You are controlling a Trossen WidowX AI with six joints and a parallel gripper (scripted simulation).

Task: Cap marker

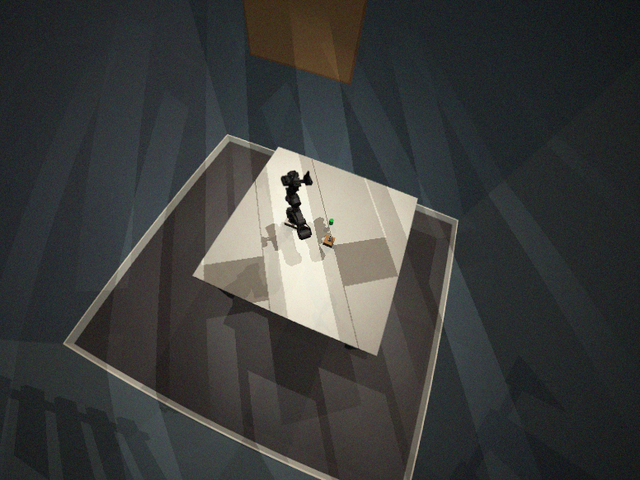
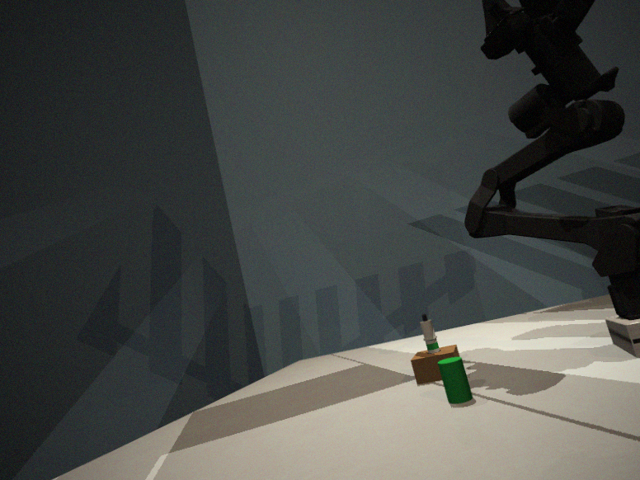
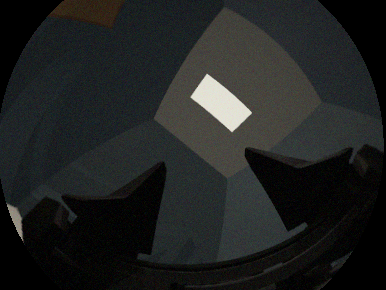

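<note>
Right now the green cap is 21 cm ahead of my gripper tip, 9 cm to the left of it and 53 cm below it. Round my gripper tip: brown holder block (26 cm ahead, 7 cm to the right, 53 cm below).
</note>
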